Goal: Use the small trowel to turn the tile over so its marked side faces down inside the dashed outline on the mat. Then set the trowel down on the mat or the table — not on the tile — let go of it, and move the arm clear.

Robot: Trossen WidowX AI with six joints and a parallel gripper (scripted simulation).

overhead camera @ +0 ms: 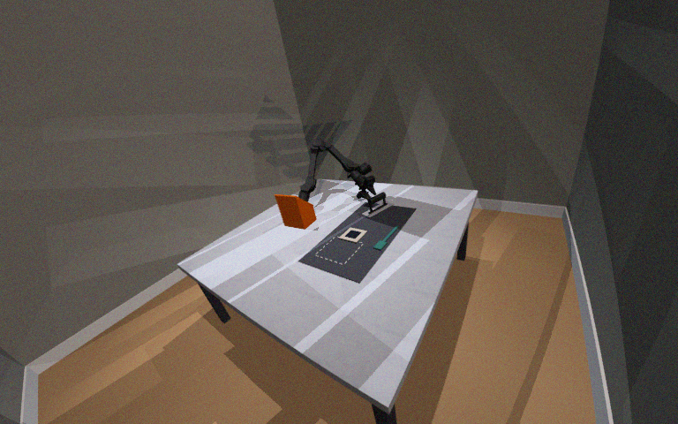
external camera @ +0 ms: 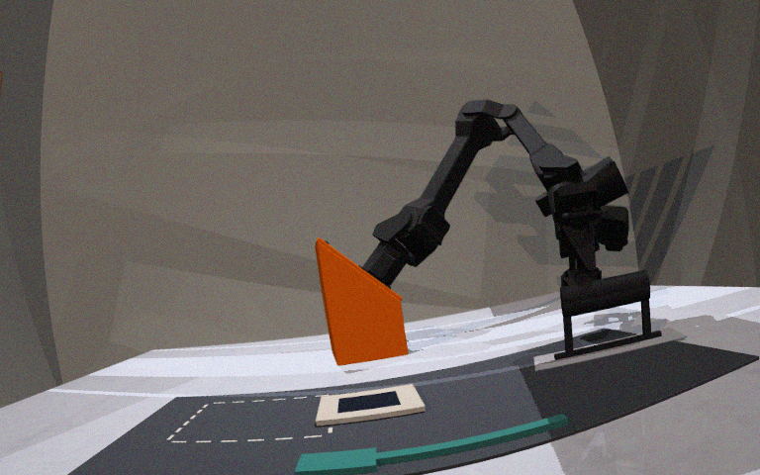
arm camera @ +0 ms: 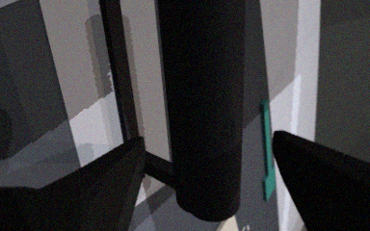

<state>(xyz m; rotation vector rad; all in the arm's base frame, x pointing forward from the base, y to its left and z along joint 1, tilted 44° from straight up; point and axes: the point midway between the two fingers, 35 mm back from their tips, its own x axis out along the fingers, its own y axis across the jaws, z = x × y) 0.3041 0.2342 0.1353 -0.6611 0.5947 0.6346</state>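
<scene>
My gripper tip is 240 mm to the left of the dark mat, 100 mm above it and 60 mm short of it. From my gripper tip the other things lie so: teal trowel 260 mm to the right, 200 mm ahead, 70 mm below; then beige tile 280 mm to the right, 70 mm below, 30 mm ahead.
</scene>
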